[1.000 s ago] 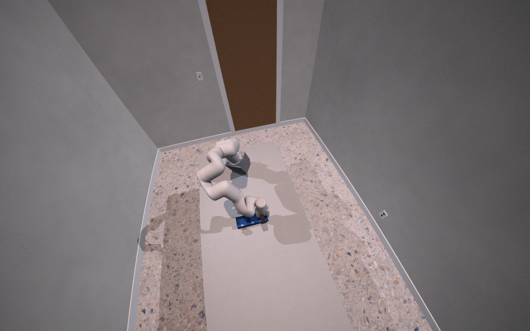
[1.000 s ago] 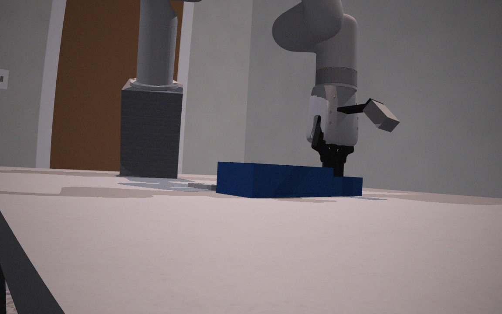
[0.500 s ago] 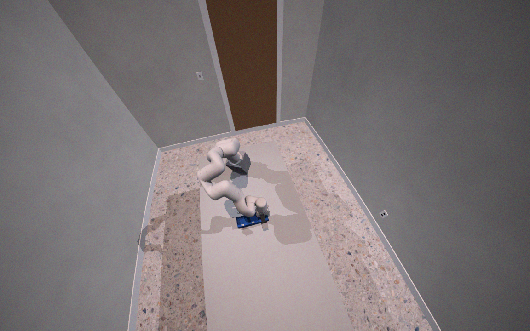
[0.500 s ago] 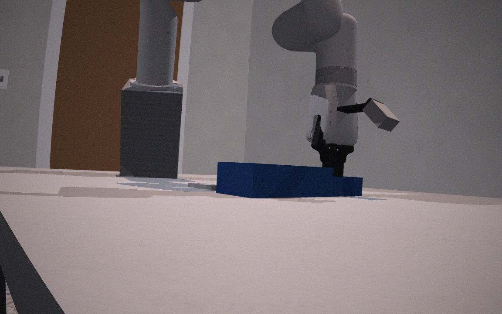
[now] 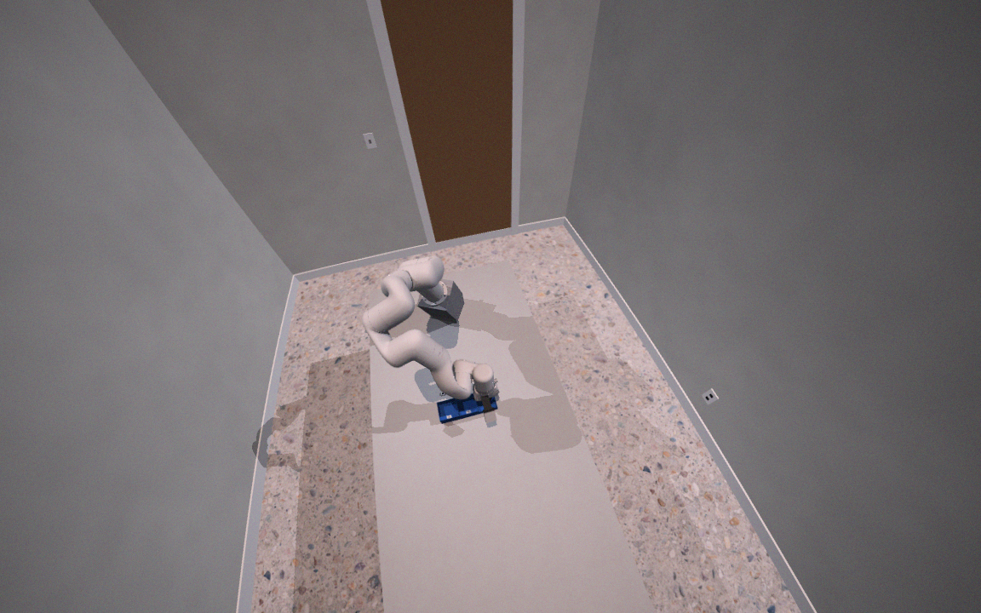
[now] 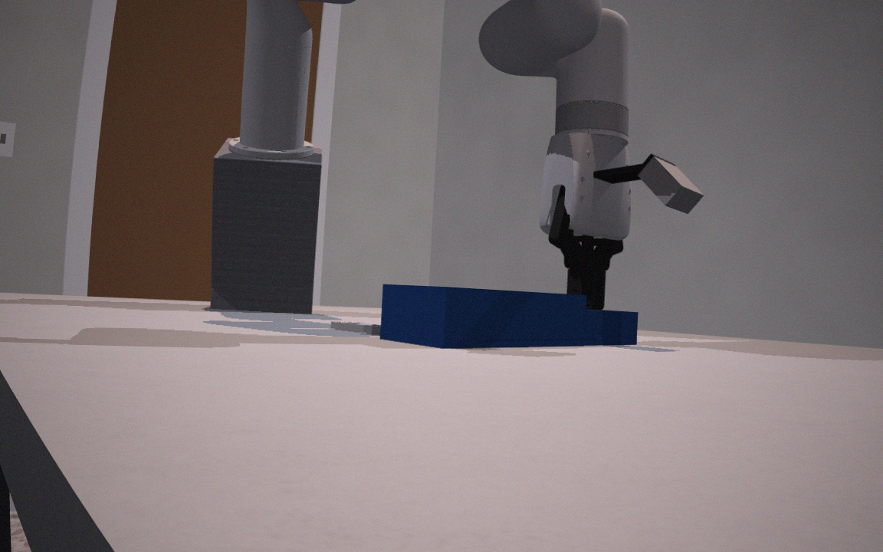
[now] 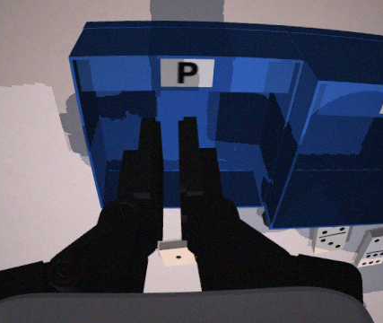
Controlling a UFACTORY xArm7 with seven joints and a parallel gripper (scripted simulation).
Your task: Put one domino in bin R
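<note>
The white domino lies 130 mm behind my hand, 50 mm below it and 30 mm to the right of it. From my hand the other things lie so: blue bin: 90 mm to the right, 30 mm below, 10 mm ahead; then grey hex nut: 190 mm to the right, 80 mm behind, 50 mm below.
</note>
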